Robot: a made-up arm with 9 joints. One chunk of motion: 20 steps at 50 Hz.
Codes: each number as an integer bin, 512 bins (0 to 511) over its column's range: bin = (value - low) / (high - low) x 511, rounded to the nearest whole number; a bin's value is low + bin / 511 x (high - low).
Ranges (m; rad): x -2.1..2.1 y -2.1..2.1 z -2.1..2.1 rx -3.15..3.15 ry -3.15..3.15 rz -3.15..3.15
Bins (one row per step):
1: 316 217 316 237 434 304
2: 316 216 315 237 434 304
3: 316 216 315 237 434 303
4: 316 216 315 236 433 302
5: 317 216 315 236 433 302
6: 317 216 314 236 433 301
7: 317 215 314 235 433 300
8: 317 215 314 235 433 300
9: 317 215 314 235 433 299
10: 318 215 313 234 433 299
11: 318 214 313 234 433 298
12: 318 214 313 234 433 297
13: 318 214 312 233 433 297
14: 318 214 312 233 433 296
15: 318 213 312 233 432 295
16: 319 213 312 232 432 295
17: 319 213 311 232 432 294
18: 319 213 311 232 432 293
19: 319 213 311 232 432 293
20: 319 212 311 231 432 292
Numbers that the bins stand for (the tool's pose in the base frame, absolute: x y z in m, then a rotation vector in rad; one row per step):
1: 0.4973 -0.3164 0.4973 -0.2281 2.2007 0.5979
2: 0.4973 -0.3247 0.4890 -0.2281 2.2007 0.5979
3: 0.4973 -0.3247 0.4890 -0.2281 2.2007 0.5856
4: 0.4973 -0.3247 0.4890 -0.2404 2.1884 0.5733
5: 0.5055 -0.3247 0.4890 -0.2404 2.1884 0.5733
6: 0.5055 -0.3247 0.4808 -0.2404 2.1884 0.5610
7: 0.5055 -0.3329 0.4808 -0.2527 2.1884 0.5486
8: 0.5055 -0.3329 0.4808 -0.2527 2.1884 0.5486
9: 0.5055 -0.3329 0.4808 -0.2527 2.1884 0.5363
10: 0.5137 -0.3329 0.4726 -0.2651 2.1884 0.5363
11: 0.5137 -0.3411 0.4726 -0.2651 2.1884 0.5240
12: 0.5137 -0.3411 0.4726 -0.2651 2.1884 0.5116
13: 0.5137 -0.3411 0.4644 -0.2774 2.1884 0.5116
14: 0.5137 -0.3411 0.4644 -0.2774 2.1884 0.4993
15: 0.5137 -0.3493 0.4644 -0.2774 2.1760 0.4870
16: 0.5219 -0.3493 0.4644 -0.2897 2.1760 0.4870
17: 0.5219 -0.3493 0.4562 -0.2897 2.1760 0.4747
18: 0.5219 -0.3493 0.4562 -0.2897 2.1760 0.4623
19: 0.5219 -0.3493 0.4562 -0.2897 2.1760 0.4623
20: 0.5219 -0.3575 0.4562 -0.3021 2.1760 0.4500

